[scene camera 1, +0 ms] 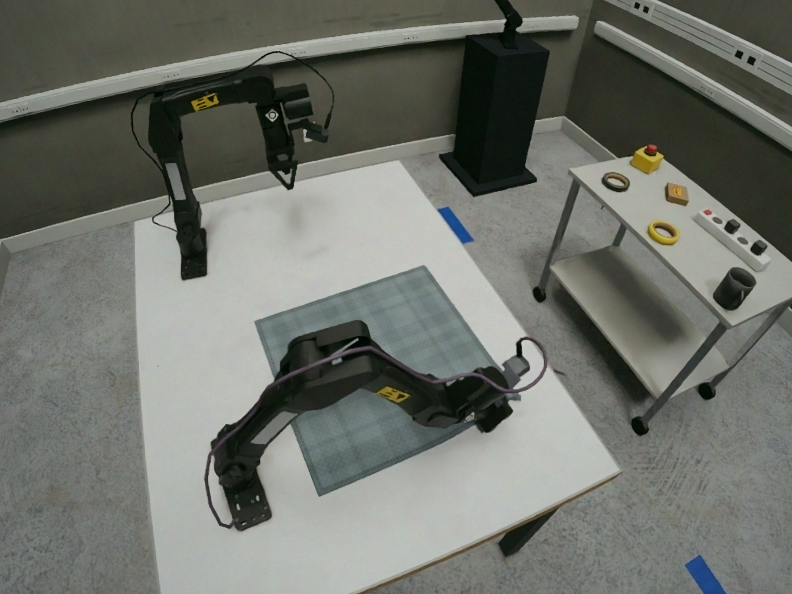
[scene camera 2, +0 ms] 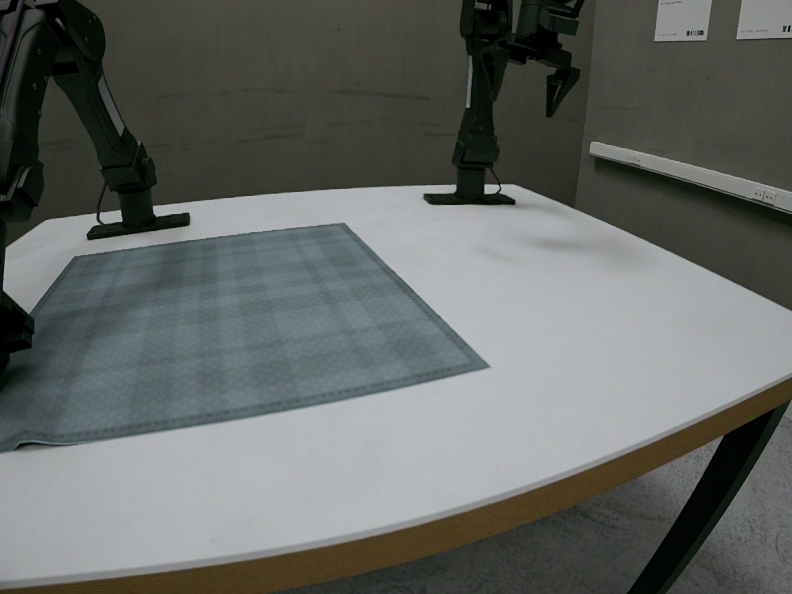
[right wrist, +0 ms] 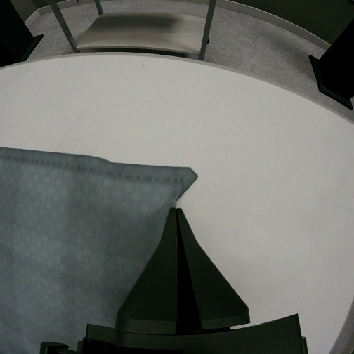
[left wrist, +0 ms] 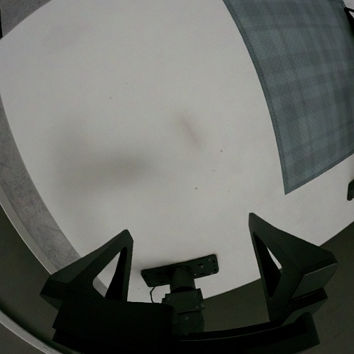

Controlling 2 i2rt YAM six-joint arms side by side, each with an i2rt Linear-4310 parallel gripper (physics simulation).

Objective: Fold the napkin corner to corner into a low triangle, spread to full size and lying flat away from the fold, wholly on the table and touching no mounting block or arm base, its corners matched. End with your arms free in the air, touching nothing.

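The blue-grey plaid napkin (scene camera 1: 409,326) (scene camera 2: 243,319) (left wrist: 312,90) (right wrist: 65,225) lies spread open on the table, unfolded. Its edges look straight except near one corner, where the cloth is gathered and its edge lifts slightly in scene camera 2. My right gripper (right wrist: 174,212) (scene camera 1: 487,427) is shut on the napkin near that corner, low at the table; a small tip of cloth sticks out past the fingertips in the right wrist view. My left gripper (scene camera 1: 289,186) (scene camera 2: 522,108) (left wrist: 187,228) is open and empty, high above the table, away from the napkin.
The left arm's base (scene camera 1: 193,265) (scene camera 2: 470,198) and the right arm's base (scene camera 1: 248,505) (scene camera 2: 138,225) stand on the white table (scene camera 1: 243,255) (scene camera 2: 575,300). The right forearm passes over the napkin. A cart (scene camera 1: 687,274) with tapes and a mug stands beyond the table edge.
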